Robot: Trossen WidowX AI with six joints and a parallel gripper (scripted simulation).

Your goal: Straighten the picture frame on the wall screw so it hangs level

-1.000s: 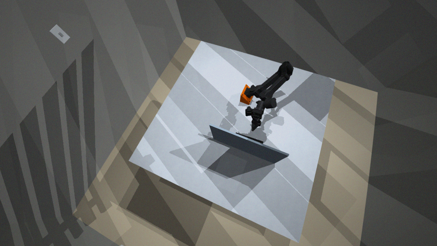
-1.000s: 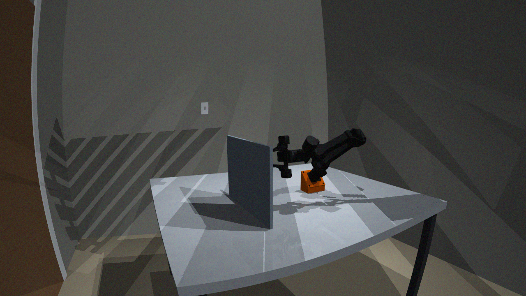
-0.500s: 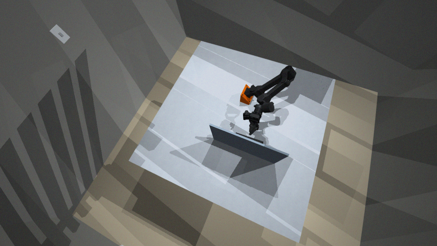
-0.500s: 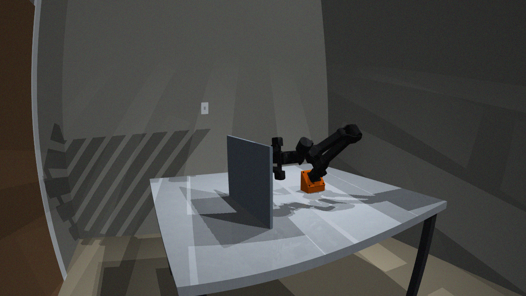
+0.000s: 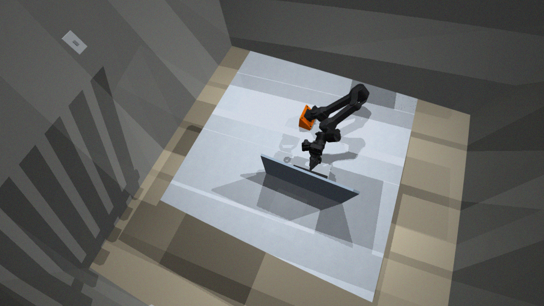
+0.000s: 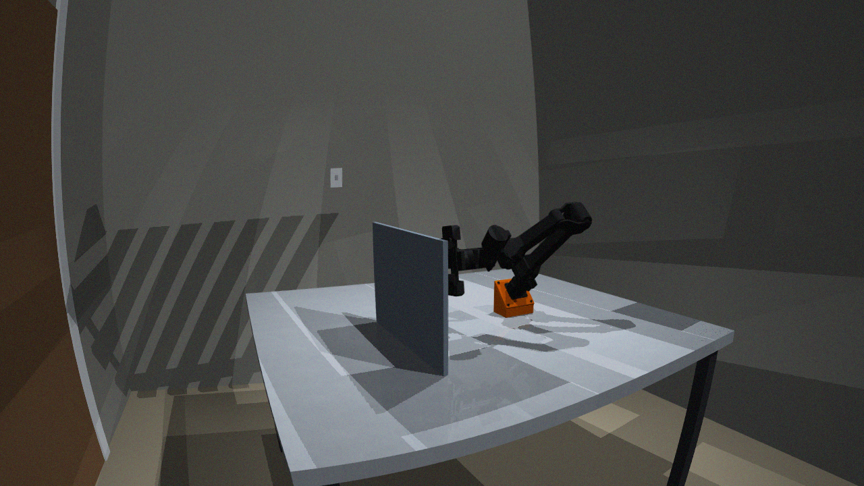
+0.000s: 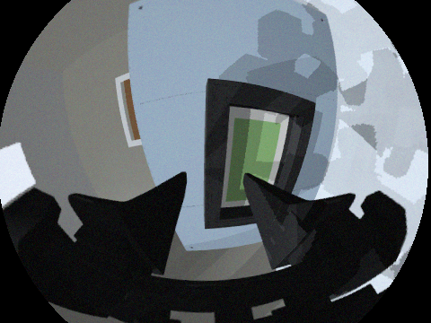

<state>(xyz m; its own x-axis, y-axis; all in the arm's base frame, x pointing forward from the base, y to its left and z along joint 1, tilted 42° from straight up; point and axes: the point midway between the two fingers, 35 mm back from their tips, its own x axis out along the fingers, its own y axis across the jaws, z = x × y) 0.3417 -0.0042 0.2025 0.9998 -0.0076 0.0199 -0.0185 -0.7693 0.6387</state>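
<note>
Right now my gripper tip is 50 mm above the picture frame, 40 mm short of it and 10 mm to the right of it. Round my gripper tip: grey wall panel 60 mm below, 50 mm ahead.
</note>
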